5 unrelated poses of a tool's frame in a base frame.
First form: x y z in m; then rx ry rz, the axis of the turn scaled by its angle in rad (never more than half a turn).
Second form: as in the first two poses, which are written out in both.
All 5 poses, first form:
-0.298 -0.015 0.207 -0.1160 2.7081 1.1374
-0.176 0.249 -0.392 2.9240 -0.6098 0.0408
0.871 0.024 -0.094 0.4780 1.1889 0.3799
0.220 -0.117 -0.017 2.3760 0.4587 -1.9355
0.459 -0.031 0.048 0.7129 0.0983 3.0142
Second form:
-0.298 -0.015 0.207 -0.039 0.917 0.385 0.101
-0.176 0.249 -0.392 0.976 -0.204 0.014 0.077
0.871 0.024 -0.094 0.222 0.551 0.176 0.785
0.220 -0.117 -0.017 0.767 0.148 -0.624 0.021
0.459 -0.031 0.048 0.230 0.032 0.972 0.021

